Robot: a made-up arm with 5 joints.
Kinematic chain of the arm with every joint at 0, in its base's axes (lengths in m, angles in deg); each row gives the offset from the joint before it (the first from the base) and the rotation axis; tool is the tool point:
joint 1: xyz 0 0 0.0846 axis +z
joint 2: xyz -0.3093 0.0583 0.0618 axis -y
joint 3: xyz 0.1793 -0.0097 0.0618 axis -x
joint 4: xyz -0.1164 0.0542 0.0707 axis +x
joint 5: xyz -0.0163 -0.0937 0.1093 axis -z
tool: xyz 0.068 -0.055 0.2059
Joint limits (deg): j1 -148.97..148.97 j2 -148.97..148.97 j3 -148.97..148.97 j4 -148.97..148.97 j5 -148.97..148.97
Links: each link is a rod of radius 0.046 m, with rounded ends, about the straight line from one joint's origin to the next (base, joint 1, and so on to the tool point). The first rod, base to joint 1, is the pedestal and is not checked.
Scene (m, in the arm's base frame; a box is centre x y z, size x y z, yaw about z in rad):
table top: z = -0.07
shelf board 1: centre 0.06 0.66 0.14 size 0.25 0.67 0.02 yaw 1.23
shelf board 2: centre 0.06 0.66 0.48 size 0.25 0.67 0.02 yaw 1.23
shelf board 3: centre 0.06 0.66 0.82 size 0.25 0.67 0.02 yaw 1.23
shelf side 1: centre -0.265 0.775 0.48 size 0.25 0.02 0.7 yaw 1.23
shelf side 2: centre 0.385 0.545 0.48 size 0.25 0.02 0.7 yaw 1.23
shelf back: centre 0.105 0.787 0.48 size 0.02 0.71 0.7 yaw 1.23
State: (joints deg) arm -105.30 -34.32 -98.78 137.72 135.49
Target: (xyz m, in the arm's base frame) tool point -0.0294 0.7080 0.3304
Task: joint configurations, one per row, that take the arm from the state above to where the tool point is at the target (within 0.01 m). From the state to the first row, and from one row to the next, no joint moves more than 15 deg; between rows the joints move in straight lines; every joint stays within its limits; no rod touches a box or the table.
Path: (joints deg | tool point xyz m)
1: -104.25 -35.20 -86.85 125.02 138.19 | 0.3215 0.3290 0.0913
2: -103.19 -36.07 -74.92 112.31 140.88 | 0.2247 0.4008 0.0344
3: -102.14 -36.95 -62.99 99.61 143.58 | 0.0970 0.4429 0.0227
4: -101.09 -37.82 -51.06 86.91 146.27 | -0.0349 0.4441 0.0582
5: -100.03 -38.70 -39.13 74.20 148.97 | -0.1432 0.4022 0.1332
6: -103.23 -24.17 -37.32 64.97 148.97 | -0.1566 0.3904 0.1665
7: -106.42 -9.65 -35.50 55.73 148.97 | -0.1554 0.3985 0.2147
8: -109.61 4.88 -33.68 46.50 148.97 | -0.1336 0.4295 0.2666
9: -112.81 19.40 -31.87 37.26 148.97 | -0.0869 0.4802 0.3090
10: -116.00 33.93 -30.05 28.03 148.97 | -0.0145 0.5419 0.3294
11: -108.23 42.54 -24.34 18.02 147.11 | -0.0209 0.5949 0.3583
12: -100.46 51.15 -18.62 8.01 145.24 | -0.0238 0.6527 0.3586
13: -92.69 59.75 -12.91 -1.99 143.38 | -0.0294 0.7080 0.3304

